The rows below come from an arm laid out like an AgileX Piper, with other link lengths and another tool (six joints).
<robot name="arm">
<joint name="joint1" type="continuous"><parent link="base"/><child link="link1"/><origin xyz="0 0 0.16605" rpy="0 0 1.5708"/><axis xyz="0 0 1"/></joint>
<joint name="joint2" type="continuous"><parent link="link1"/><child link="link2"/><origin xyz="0 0 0" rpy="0 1.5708 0"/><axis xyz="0 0 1"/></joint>
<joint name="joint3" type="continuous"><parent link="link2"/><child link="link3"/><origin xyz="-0.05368 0.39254 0" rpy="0 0 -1.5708"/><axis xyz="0 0 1"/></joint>
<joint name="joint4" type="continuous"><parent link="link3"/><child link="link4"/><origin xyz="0.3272 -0.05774 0" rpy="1.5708 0 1.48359"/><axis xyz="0 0 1"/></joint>
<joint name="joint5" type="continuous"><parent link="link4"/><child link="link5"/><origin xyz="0 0 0" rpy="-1.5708 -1.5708 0"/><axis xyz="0 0 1"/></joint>
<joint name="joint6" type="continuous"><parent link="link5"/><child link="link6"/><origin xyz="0.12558 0 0" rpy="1.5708 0 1.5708"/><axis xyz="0 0 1"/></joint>
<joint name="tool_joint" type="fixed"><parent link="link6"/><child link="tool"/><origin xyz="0.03 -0.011 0.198" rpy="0 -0.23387 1.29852"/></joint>
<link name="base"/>
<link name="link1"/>
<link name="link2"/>
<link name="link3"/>
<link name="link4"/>
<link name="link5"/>
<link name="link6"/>
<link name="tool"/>
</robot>
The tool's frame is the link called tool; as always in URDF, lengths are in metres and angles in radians. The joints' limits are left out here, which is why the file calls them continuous.
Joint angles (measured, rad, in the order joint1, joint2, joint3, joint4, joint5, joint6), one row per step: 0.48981, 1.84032, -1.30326, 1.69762, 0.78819, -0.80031; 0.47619, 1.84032, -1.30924, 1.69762, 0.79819, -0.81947; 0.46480, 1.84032, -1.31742, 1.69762, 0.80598, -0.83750; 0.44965, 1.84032, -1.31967, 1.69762, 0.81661, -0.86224; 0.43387, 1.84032, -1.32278, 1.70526, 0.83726, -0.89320; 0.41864, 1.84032, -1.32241, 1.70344, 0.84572, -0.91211; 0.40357, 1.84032, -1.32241, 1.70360, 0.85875, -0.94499; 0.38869, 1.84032, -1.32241, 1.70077, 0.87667, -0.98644; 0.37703, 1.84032, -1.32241, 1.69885, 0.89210, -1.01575; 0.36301, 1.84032, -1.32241, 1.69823, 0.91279, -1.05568; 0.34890, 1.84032, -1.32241, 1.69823, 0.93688, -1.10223
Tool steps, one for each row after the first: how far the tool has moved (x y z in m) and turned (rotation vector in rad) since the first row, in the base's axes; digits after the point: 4 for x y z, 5 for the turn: 0.0058, -0.0051, 0.0039, 0.00205, -0.02240, -0.00042; 0.0114, -0.0093, 0.0086, 0.00424, -0.04599, -0.00097; 0.0170, -0.0157, 0.0106, 0.00294, -0.07047, -0.00136; 0.0212, -0.0212, 0.0158, 0.01098, -0.09816, 0.00410; 0.0266, -0.0282, 0.0159, 0.00742, -0.11588, 0.00107; 0.0311, -0.0348, 0.0170, 0.00385, -0.14613, 0.00406; 0.0341, -0.0411, 0.0178, -0.00209, -0.18537, 0.01447; 0.0359, -0.0458, 0.0189, -0.00487, -0.21308, 0.02289; 0.0377, -0.0514, 0.0207, -0.00692, -0.25035, 0.03467; 0.0388, -0.0567, 0.0231, -0.00824, -0.29388, 0.04979
